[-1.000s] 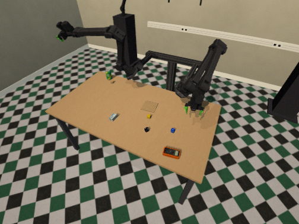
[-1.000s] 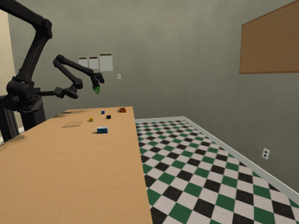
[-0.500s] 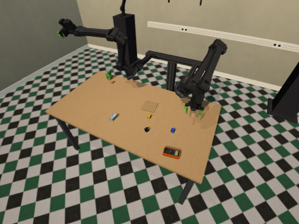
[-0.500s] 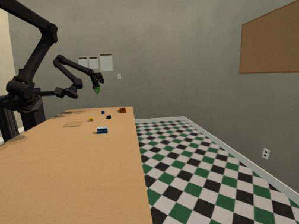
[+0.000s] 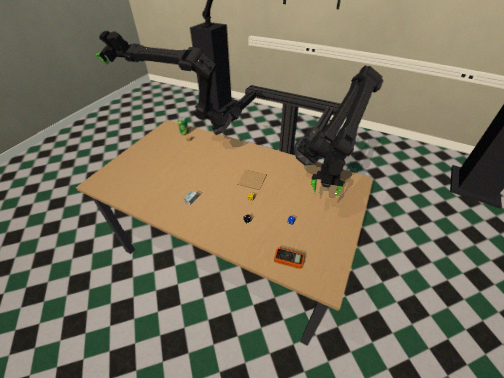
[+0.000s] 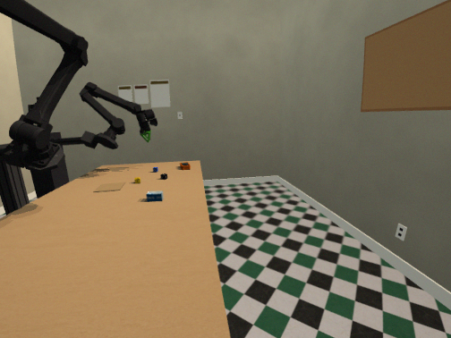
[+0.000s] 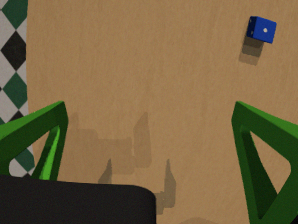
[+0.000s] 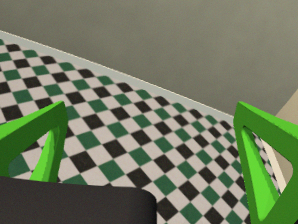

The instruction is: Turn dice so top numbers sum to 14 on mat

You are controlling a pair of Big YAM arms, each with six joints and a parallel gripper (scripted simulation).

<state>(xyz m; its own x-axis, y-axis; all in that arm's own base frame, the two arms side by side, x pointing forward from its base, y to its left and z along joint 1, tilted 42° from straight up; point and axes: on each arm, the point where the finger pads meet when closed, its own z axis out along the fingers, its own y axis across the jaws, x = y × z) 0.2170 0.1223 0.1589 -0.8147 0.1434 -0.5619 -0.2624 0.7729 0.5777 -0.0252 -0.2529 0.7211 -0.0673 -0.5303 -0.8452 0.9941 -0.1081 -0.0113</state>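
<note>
Now: the blue die 200 mm below my left hand, 120 mm to the right of it and 70 mm ahead of it. Also, from my left hand: black die: 320 mm to the right, 200 mm below, 170 mm ahead; tan mat: 460 mm to the right, 220 mm below, 110 mm behind; yellow die: 390 mm to the right, 200 mm below, 30 mm ahead.
</note>
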